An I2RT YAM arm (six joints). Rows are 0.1 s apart.
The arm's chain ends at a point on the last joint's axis. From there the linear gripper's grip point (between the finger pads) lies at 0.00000 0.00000 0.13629 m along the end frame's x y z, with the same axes.
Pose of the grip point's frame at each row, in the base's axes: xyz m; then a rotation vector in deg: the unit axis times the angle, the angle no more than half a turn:
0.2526, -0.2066, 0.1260, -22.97, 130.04, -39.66
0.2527, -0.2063, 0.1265, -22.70, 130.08, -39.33
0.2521, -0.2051, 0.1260, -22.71, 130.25, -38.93
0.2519, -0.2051, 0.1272, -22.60, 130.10, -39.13
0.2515, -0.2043, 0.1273, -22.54, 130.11, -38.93
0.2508, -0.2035, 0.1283, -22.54, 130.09, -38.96
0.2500, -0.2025, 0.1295, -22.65, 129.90, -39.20
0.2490, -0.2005, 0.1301, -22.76, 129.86, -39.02
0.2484, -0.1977, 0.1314, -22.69, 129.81, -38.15
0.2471, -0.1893, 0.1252, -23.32, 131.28, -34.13
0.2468, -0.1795, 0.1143, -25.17, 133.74, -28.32
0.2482, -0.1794, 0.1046, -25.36, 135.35, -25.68
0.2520, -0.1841, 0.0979, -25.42, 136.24, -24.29
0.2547, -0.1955, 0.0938, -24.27, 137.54, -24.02
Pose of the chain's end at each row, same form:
0.1550, -0.1574, 0.2075, -22.97, 130.04, -39.66
0.1551, -0.1575, 0.2081, -22.70, 130.08, -39.33
0.1546, -0.1568, 0.2081, -22.71, 130.25, -38.93
0.1542, -0.1565, 0.2089, -22.60, 130.10, -39.13
0.1538, -0.1560, 0.2091, -22.54, 130.11, -38.93
0.1531, -0.1551, 0.2100, -22.54, 130.09, -38.96
0.1520, -0.1539, 0.2109, -22.65, 129.90, -39.20
0.1509, -0.1523, 0.2115, -22.76, 129.86, -39.02
0.1499, -0.1508, 0.2131, -22.69, 129.81, -38.15
0.1495, -0.1488, 0.2113, -23.32, 131.28, -34.13
0.1520, -0.1488, 0.2072, -25.17, 133.74, -28.32
0.1557, -0.1526, 0.2010, -25.36, 135.35, -25.68
0.1609, -0.1593, 0.1962, -25.42, 136.24, -24.29
0.1657, -0.1699, 0.1938, -24.27, 137.54, -24.02

